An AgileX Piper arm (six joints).
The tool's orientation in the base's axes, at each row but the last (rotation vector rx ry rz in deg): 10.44, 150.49, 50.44; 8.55, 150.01, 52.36; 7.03, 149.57, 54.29; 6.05, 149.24, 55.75; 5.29, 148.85, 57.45; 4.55, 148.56, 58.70; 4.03, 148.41, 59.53; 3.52, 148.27, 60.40; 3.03, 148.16, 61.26; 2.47, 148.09, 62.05; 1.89, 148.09, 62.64; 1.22, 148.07, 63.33; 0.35, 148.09, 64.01
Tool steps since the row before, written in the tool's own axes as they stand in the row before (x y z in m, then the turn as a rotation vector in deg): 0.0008, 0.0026, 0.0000, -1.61, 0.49, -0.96; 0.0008, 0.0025, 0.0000, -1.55, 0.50, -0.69; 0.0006, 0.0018, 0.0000, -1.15, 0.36, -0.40; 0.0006, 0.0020, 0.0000, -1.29, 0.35, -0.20; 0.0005, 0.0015, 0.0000, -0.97, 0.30, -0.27; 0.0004, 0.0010, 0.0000, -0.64, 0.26, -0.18; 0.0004, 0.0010, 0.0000, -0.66, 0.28, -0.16; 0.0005, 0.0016, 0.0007, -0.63, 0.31, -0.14; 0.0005, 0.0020, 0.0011, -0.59, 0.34, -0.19; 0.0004, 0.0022, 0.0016, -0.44, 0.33, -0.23; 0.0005, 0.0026, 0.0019, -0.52, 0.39, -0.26; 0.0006, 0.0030, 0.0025, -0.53, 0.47, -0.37; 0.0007, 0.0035, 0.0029, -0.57, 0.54, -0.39
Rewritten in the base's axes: -0.0007, 0.0023, 0.0013, 1.13, -0.52, 1.49; -0.0008, 0.0021, 0.0013, 1.17, -0.34, 1.28; -0.0006, 0.0015, 0.0010, 0.91, -0.19, 0.86; -0.0007, 0.0016, 0.0011, 1.11, -0.11, 0.76; -0.0006, 0.0012, 0.0008, 0.79, -0.13, 0.68; -0.0005, 0.0008, 0.0006, 0.52, -0.04, 0.49; -0.0005, 0.0008, 0.0006, 0.54, -0.02, 0.50; -0.0004, 0.0017, 0.0005, 0.52, 0.02, 0.49; -0.0003, 0.0023, 0.0005, 0.46, 0.02, 0.54; -0.0001, 0.0027, 0.0004, 0.31, 0.01, 0.51; -0.0002, 0.0032, 0.0004, 0.37, 0.02, 0.60; -0.0001, 0.0039, 0.0003, 0.33, -0.01, 0.73; -0.0002, 0.0046, 0.0004, 0.36, 0.02, 0.80
